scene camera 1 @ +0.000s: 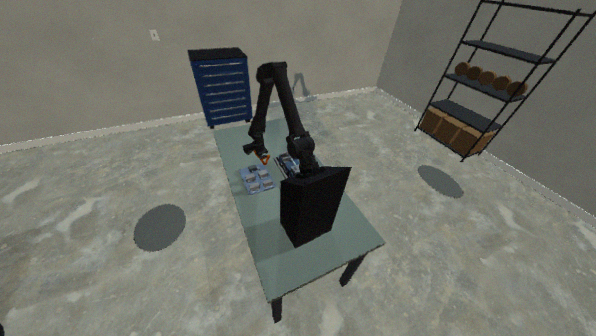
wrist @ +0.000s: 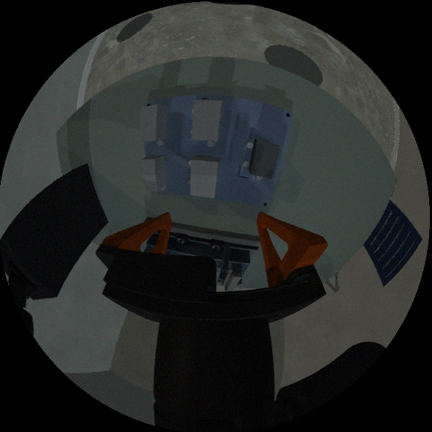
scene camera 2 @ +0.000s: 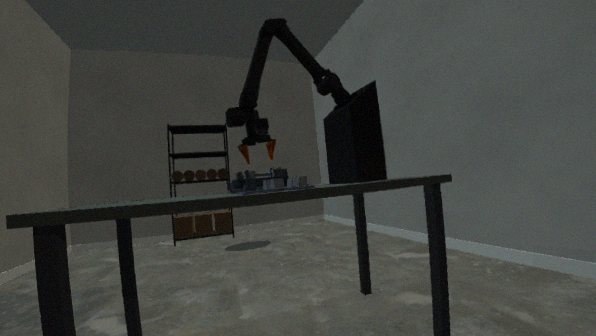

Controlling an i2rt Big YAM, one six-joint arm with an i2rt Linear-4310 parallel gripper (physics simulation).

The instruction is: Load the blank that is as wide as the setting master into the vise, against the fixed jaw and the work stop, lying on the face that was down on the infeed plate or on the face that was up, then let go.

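Places are measured from the arm's base along level axes (x ahead, y left, z up), in metres.
Pixels of known places: gripper, fingertip midpoint: (scene camera 1: 262, 161) (scene camera 2: 260, 162); arm's base, origin of the base link: (scene camera 1: 311, 174) (scene camera 2: 345, 102).
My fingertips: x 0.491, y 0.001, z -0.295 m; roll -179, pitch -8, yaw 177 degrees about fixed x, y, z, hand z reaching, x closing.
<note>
Ahead of a thing's pixels: the offset from my fingertips to its middle. "spot": to the spot under its first point. Level surfaces: height alone.
My gripper (scene camera 1: 264, 160) (scene camera 2: 260, 161) (wrist: 213, 216) is open and empty, pointing down, above the table between the infeed plate and the vise. The blue infeed plate {spot: dz -0.109, dx +0.048, dy +0.130 m} (scene camera 1: 243, 175) (wrist: 270, 120) carries light grey blanks: one far blank (wrist: 207, 120), one far left blank (wrist: 155, 122), one near blank (wrist: 204, 178) and one near left blank (wrist: 154, 173). A darker grey block {dz -0.097, dx +0.068, dy +0.045 m} (scene camera 1: 252, 169) (wrist: 265, 158) sits apart at the plate's right in the wrist view; I cannot tell whether it is the setting master. The vise {dz -0.068, dx -0.072, dy -0.210 m} (scene camera 1: 286, 164) (wrist: 235, 254) is partly hidden by the gripper; its jaws and stop are unclear.
The black pedestal (scene camera 1: 312, 207) (scene camera 2: 355, 137) under the arm stands on the green table {dz -0.119 m} (scene camera 1: 325, 255) (scene camera 2: 150, 204), beside the plate and vise. A blue drawer cabinet (scene camera 1: 225, 90) (wrist: 392, 245) stands beyond the table's far end. A shelf rack (scene camera 1: 500, 50) (scene camera 2: 197, 129) stands farther away.
</note>
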